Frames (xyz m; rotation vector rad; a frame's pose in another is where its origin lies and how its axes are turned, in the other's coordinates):
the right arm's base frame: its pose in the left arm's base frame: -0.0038 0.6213 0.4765 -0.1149 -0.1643 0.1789
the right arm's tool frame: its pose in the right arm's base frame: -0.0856 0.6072 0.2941 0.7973 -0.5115 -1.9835
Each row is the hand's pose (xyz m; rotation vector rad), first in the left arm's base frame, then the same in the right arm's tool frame.
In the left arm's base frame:
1: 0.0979 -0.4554 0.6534 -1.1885 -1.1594 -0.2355
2: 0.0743 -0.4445 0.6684 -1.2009 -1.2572 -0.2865
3: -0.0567 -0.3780 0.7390 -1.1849 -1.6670 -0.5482
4: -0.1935 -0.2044 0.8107 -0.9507 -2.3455 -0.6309
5: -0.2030 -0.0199 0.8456 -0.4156 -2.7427 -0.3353
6: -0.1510 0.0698 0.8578 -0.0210 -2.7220 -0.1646
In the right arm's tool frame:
1: 1.5461 0.7044 -0.2475 -0.4826 -1.3235 1.9516
2: 1.5356 0.6994 -0.2199 -0.3948 -1.4068 1.8908
3: 1.4751 0.6600 -0.0738 -0.0175 -1.6791 1.5597
4: 1.3136 0.5843 0.0752 0.7043 -1.8394 1.2324
5: 1.1308 0.5474 0.0988 1.3361 -1.5672 1.1953
6: 1.0338 0.5573 0.0614 1.5268 -1.2281 1.2350

